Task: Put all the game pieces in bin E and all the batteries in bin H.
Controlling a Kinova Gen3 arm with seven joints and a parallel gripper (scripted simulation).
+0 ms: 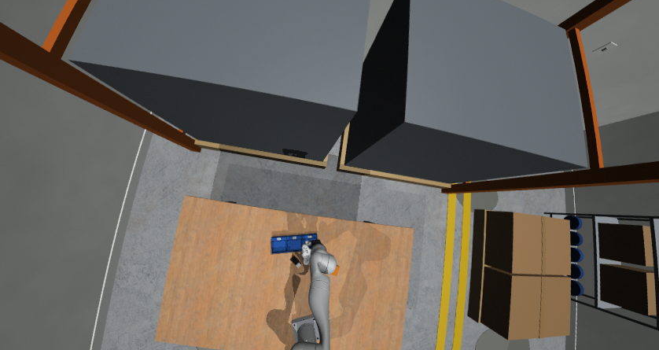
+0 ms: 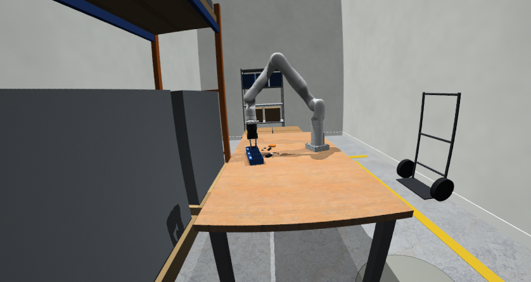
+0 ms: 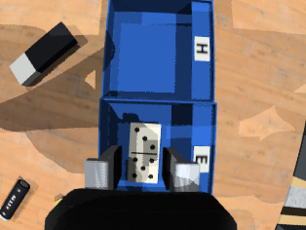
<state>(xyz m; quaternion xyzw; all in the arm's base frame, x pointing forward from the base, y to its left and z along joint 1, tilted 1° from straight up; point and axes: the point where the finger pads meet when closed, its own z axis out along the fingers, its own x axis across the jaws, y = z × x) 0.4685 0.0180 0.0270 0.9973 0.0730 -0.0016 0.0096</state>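
The white domino lies 50 mm below my hand. Also, from my hand: brass nut (60 mm to the right, 60 mm below, 60 mm behind); then blue three-part bin (90 mm to the left, 40 mm below); then dark cylindrical battery (120 mm behind, 70 mm to the right, 50 mm below).
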